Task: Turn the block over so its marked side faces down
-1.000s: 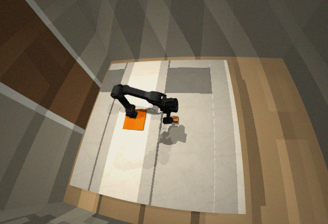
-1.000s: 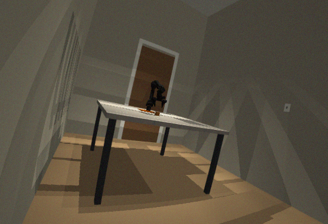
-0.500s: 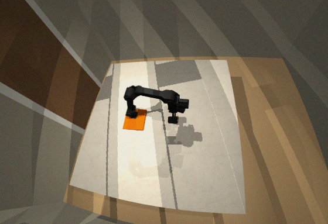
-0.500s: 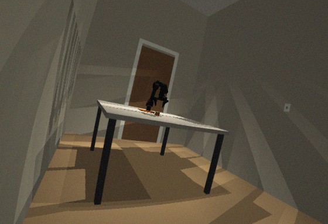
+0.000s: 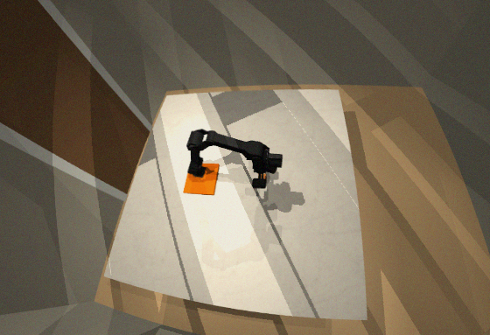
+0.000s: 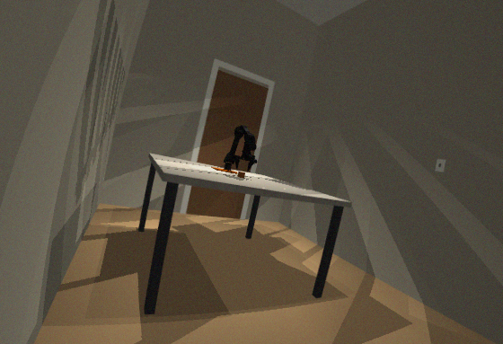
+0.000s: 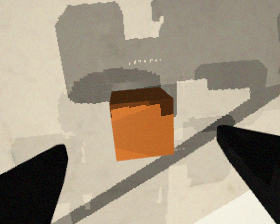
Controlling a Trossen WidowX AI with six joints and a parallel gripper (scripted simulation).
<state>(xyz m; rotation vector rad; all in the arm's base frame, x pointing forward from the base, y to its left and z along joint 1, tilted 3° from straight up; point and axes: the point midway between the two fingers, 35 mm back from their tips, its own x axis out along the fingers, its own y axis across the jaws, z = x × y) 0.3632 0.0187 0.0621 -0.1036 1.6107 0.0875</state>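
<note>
Now: gripper tip 30 mm above the block and 10 mm past it.
</note>
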